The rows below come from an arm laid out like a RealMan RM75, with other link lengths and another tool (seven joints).
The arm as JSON. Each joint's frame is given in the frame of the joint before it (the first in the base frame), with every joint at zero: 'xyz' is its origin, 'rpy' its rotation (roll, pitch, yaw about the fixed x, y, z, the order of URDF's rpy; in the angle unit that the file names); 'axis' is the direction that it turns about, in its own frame. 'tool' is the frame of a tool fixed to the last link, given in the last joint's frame.
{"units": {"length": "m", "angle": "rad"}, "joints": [
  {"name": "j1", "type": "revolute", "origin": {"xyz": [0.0, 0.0, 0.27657], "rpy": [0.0, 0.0, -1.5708]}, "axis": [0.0, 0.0, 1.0]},
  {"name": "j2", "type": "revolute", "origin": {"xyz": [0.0, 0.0, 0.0], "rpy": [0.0, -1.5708, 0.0]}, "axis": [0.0, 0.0, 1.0]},
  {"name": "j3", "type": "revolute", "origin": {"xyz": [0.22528, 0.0, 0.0], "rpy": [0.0, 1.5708, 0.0]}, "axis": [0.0, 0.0, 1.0]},
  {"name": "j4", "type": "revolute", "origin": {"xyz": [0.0, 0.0, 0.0], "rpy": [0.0, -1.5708, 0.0]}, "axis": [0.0, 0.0, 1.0]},
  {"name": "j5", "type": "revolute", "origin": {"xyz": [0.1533, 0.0, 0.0], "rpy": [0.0, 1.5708, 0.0]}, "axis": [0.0, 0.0, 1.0]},
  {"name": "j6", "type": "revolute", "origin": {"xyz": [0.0, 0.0, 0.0], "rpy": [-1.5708, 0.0, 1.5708]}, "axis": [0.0, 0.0, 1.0]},
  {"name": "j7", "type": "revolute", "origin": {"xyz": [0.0, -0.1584, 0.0], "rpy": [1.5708, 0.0, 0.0]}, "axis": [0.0, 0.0, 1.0]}
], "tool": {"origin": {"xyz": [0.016, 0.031, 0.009], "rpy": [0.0, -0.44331, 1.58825]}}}
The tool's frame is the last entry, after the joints.
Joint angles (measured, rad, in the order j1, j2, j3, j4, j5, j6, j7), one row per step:
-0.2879 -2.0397 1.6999 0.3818 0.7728 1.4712 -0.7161
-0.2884 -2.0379 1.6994 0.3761 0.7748 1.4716 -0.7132
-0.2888 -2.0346 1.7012 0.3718 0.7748 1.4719 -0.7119
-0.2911 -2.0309 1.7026 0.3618 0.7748 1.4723 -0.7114
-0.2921 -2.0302 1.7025 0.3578 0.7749 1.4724 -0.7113
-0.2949 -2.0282 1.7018 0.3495 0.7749 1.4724 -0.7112
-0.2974 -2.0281 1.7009 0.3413 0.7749 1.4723 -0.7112
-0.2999 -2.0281 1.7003 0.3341 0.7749 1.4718 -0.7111
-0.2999 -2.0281 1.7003 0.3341 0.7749 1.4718 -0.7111
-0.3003 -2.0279 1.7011 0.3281 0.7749 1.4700 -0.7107
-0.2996 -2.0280 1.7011 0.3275 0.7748 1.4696 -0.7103
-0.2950 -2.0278 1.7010 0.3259 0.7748 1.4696 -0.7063
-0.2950 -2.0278 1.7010 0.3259 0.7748 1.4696 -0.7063
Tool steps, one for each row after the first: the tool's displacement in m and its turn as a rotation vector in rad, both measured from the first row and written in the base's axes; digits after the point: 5 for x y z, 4 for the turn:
-0.00138 -0.00028 -0.00016 -0.0008 0.0052 0.0018
-0.00282 -0.00048 0.00006 -0.0023 0.0102 0.0034
-0.00490 -0.00050 0.00012 -0.0060 0.0166 0.0087
-0.00554 -0.00046 0.00005 -0.0073 0.0182 0.0111
-0.00688 -0.00009 0.00010 -0.0093 0.0221 0.0160
-0.00777 0.00012 -0.00024 -0.0116 0.0241 0.0212
-0.00852 0.00036 -0.00062 -0.0137 0.0262 0.0256
-0.00852 0.00036 -0.00062 -0.0137 0.0262 0.0256
-0.00966 0.00021 -0.00117 -0.0161 0.0296 0.0311
-0.00991 0.00010 -0.00126 -0.0160 0.0300 0.0324
-0.01116 -0.00082 -0.00140 -0.0140 0.0323 0.0360
-0.01116 -0.00082 -0.00140 -0.0140 0.0323 0.0360

